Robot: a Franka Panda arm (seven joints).
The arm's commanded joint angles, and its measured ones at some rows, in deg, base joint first. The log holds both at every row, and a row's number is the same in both.
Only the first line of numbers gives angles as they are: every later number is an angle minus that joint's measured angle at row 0.
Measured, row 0:
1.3, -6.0, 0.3, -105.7, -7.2, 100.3, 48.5
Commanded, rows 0 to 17:
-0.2, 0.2, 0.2, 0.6, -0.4, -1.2, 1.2
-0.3, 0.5, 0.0, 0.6, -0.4, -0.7, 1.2
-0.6, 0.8, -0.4, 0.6, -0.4, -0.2, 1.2
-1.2, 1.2, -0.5, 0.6, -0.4, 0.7, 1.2
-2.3, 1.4, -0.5, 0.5, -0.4, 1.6, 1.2
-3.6, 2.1, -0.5, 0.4, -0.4, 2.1, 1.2
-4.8, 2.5, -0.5, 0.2, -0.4, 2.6, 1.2
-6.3, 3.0, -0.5, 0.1, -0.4, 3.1, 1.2
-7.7, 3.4, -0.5, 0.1, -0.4, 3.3, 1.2
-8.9, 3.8, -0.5, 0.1, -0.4, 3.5, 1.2
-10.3, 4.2, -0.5, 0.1, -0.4, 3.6, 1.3
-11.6, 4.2, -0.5, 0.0, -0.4, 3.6, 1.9
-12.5, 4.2, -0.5, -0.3, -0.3, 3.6, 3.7
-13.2, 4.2, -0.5, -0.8, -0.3, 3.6, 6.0
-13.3, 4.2, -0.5, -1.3, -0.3, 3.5, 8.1
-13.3, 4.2, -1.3, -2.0, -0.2, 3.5, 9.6
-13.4, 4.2, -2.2, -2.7, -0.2, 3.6, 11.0
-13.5, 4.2, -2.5, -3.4, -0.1, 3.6, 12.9
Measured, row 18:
-13.2, 4.7, -1.6, -1.0, 0.0, 2.9, 7.5
